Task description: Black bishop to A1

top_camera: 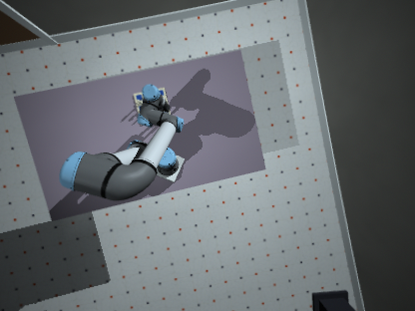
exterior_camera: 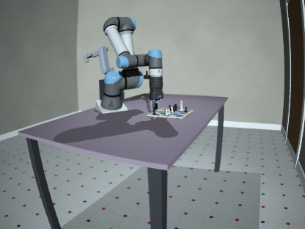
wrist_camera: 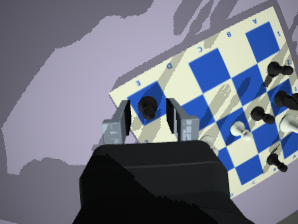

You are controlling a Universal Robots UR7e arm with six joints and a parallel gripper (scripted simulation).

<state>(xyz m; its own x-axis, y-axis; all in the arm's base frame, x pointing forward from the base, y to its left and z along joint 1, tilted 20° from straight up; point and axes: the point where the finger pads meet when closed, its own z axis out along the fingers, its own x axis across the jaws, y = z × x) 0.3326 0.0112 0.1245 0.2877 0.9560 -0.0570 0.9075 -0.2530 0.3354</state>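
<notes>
The chessboard lies 9 cm to the left of my hand, 6 cm ahead of it and 5 cm below it. From my hand the other things lie so: tall white piece (17 cm to the left, 9 cm ahead, 1 cm below).
</notes>
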